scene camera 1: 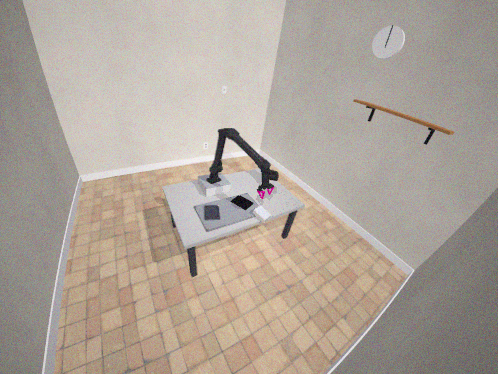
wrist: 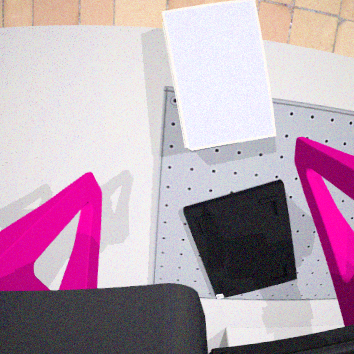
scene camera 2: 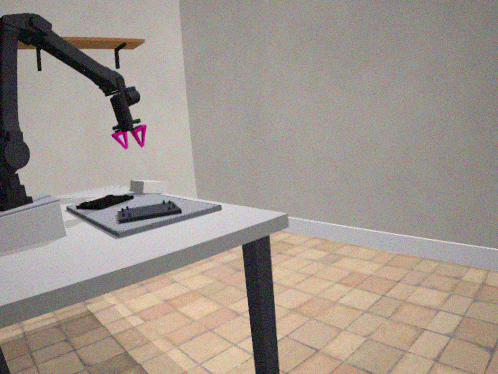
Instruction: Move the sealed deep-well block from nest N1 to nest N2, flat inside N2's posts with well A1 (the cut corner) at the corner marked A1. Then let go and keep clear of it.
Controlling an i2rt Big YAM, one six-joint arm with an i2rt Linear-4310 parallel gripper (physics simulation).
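Places are measured from the arm's base along level axes (x back, y left, z down), in metres.
Where they show: gripper, fingertip midpoint: (scene camera 1: 265,196) (wrist: 193,165) (scene camera 2: 134,147); arm's base, origin of the base link: (scene camera 1: 213,180) (scene camera 2: 12,206).
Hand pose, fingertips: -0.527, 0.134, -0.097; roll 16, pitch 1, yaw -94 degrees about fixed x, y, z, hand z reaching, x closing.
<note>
Each offset is from my fingertips to the top centre of the thing, as dx, dy, dz. Level surfaces: height alone.
The sealed deep-well block {-0.023, -0.031, +0.119} (scene camera 1: 262,213) (scene camera 2: 145,186) (wrist: 220,75), white on top, lies outside both nests, across the board's edge at the front; in the wrist view its lower left corner looks slightly cut. A black nest {+0.193, -0.058, +0.153} (scene camera 1: 242,202) (scene camera 2: 105,201) (wrist: 242,240) and a dark grey nest with small posts {+0.233, -0.352, +0.149} (scene camera 1: 211,212) (scene camera 2: 150,211) sit on the grey board. The labels N1, N2 and A1 are not readable; a small white mark shows at the black nest's lower left corner in the wrist view. My gripper (scene camera 1: 266,196) (scene camera 2: 134,147) (wrist: 193,165) is open and empty, high above the table.
The perforated grey board {+0.185, -0.205, +0.170} (scene camera 1: 227,214) (scene camera 2: 197,207) (wrist: 170,200) lies on the grey table {dz +0.184} (scene camera 1: 182,200) (scene camera 2: 100,267) (wrist: 75,100). The arm's pale base box (scene camera 1: 216,188) (scene camera 2: 35,227) stands at the back of the table. The table's front edge is close beyond the block.
</note>
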